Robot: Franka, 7 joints.
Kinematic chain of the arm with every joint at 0, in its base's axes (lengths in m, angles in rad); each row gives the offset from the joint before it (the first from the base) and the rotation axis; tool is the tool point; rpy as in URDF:
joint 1: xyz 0 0 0.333 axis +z
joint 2: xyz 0 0 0 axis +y
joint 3: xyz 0 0 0.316 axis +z
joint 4: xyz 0.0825 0 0 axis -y
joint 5: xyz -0.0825 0 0.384 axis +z
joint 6: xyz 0 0 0 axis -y
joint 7: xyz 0.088 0 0 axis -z
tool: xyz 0 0 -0.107 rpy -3.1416 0 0
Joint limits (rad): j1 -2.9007..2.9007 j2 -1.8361..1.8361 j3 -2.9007..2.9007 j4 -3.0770..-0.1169 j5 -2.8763..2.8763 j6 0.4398..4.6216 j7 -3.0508..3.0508
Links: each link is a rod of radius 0.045 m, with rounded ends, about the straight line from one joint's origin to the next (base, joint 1, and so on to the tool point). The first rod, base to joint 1, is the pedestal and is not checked.
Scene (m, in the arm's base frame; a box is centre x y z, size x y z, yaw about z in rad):
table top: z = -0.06
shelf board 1: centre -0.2 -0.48 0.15 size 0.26 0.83 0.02 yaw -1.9
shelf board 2: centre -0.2 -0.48 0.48 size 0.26 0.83 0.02 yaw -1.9
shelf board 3: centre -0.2 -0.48 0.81 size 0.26 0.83 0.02 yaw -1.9
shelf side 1: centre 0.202 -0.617 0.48 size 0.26 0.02 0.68 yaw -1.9
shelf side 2: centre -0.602 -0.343 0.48 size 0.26 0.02 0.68 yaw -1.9
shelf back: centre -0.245 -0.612 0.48 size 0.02 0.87 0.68 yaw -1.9
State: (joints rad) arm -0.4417 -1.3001 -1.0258 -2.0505 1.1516 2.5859 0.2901
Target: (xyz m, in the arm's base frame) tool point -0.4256 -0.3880 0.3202
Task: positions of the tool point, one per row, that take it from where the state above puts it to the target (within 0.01 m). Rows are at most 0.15 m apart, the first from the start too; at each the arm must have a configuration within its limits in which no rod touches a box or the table.
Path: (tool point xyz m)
1: -0.2584 -0.3108 0.6566
2: -0.1998 -0.1863 0.6537
3: -0.2550 -0.2194 0.5558
4: -0.3110 -0.1992 0.4393
5: -0.3386 -0.1332 0.3202
6: -0.3780 -0.1786 0.3214
7: -0.4079 -0.2381 0.3211
8: -0.4247 -0.3089 0.3204
9: -0.4256 -0.3880 0.3202

